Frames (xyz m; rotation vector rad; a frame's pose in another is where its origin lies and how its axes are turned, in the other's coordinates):
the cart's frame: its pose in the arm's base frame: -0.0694 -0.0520 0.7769 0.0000 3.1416 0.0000
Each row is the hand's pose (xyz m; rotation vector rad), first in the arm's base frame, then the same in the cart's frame.
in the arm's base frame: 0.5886 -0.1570 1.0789 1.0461 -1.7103 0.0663
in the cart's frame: -0.6580 -0.1050 -0.3020 0.0616 1.1893 -0.9723
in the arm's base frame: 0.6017 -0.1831 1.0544 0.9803 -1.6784 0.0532
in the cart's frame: -0.6711 -0.1311 -0.2775 0.0501 1.2488 -0.9231
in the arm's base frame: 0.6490 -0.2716 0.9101 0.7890 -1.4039 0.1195
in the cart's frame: -0.7184 -0.2196 -0.1332 0.1225 1.5845 -0.8090
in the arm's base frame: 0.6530 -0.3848 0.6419 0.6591 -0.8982 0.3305
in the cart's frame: -0.7224 -0.3328 0.1350 0.3905 2.0911 -0.7788
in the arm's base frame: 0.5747 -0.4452 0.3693 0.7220 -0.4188 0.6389
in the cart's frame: -0.6441 -0.3932 0.4076 0.8525 2.4182 -0.9634
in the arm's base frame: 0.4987 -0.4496 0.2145 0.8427 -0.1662 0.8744
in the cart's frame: -0.5681 -0.3976 0.5624 1.2288 2.4496 -1.1842
